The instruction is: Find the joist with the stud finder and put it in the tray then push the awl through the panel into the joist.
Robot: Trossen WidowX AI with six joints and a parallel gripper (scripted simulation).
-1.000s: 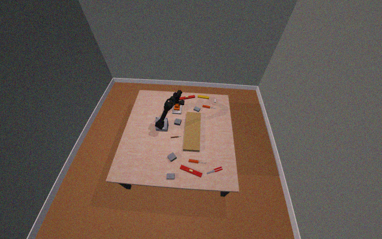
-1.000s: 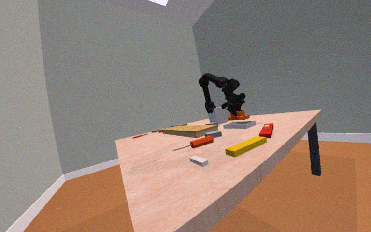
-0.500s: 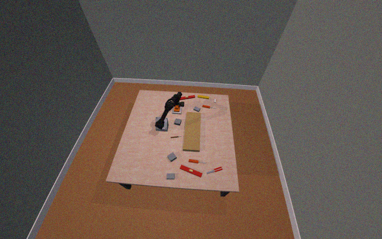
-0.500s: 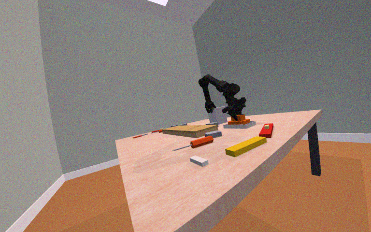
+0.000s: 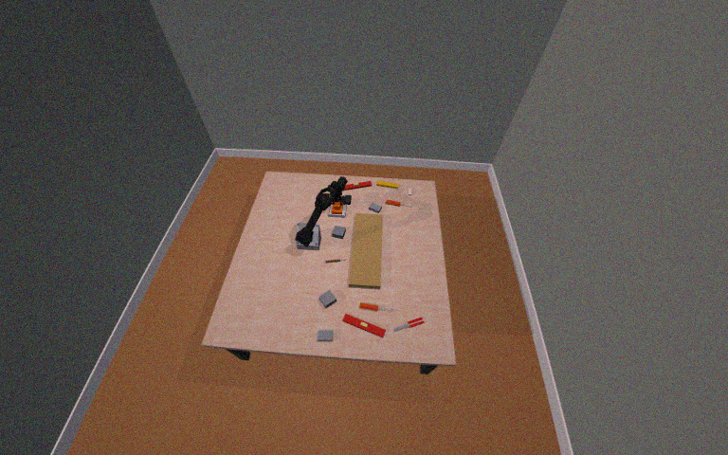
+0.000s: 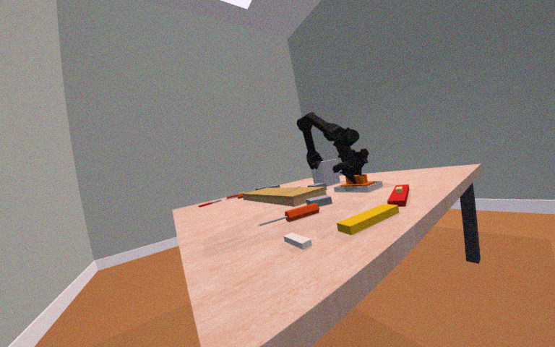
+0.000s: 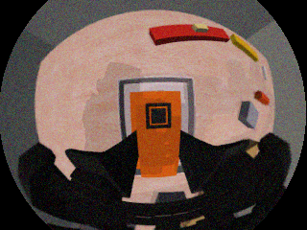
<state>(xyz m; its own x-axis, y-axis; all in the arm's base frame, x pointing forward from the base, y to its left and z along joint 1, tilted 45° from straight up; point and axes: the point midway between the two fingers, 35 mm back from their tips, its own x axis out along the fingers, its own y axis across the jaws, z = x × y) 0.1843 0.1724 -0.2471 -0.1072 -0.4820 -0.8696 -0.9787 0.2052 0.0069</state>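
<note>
Now: the stud finder 1 cm to the left of my gripper tip and 2 cm above it. From my gripper tip the other things lie so: yellow bar: 37 cm ahead, 19 cm to the left, 2 cm below; then grey tray: 1 cm to the right, 2 cm below; then square indicator: 2 cm to the left, 3 cm above.
</note>
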